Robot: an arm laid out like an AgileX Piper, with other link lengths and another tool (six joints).
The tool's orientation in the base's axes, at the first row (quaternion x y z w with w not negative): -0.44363, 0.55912, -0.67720, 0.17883
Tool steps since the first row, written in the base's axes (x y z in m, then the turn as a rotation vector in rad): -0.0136, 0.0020, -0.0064, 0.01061, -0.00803, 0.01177; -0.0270, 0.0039, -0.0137, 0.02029, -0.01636, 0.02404; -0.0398, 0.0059, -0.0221, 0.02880, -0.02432, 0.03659; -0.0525, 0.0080, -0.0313, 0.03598, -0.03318, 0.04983; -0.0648, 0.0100, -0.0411, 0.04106, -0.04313, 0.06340; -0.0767, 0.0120, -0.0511, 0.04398, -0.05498, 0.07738; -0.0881, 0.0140, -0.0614, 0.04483, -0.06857, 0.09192; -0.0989, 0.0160, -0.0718, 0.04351, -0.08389, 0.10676; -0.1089, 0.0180, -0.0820, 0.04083, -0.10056, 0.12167; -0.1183, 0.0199, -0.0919, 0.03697, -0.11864, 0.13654; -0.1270, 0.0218, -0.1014, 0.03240, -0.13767, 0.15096; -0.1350, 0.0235, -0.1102, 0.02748, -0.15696, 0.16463; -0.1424, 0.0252, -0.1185, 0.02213, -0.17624, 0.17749
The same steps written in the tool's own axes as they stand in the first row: 0.0033, 0.0087, -0.0120, 0.00489, -0.01098, 0.01308; 0.0063, 0.0182, -0.0237, 0.01071, -0.02209, 0.02559; 0.0084, 0.0285, -0.0350, 0.01700, -0.03327, 0.03693; 0.0100, 0.0395, -0.0462, 0.02496, -0.04446, 0.04774; 0.0113, 0.0510, -0.0571, 0.03499, -0.05509, 0.05750; 0.0123, 0.0625, -0.0676, 0.04776, -0.06495, 0.06667; 0.0128, 0.0743, -0.0778, 0.06316, -0.07426, 0.07522; 0.0131, 0.0859, -0.0874, 0.08113, -0.08276, 0.08305; 0.0129, 0.0972, -0.0964, 0.10087, -0.09055, 0.09060; 0.0126, 0.1080, -0.1049, 0.12227, -0.09757, 0.09805; 0.0121, 0.1183, -0.1128, 0.14458, -0.10371, 0.10551; 0.0117, 0.1279, -0.1201, 0.16697, -0.10898, 0.11286; 0.0111, 0.1369, -0.1269, 0.18926, -0.11341, 0.11988
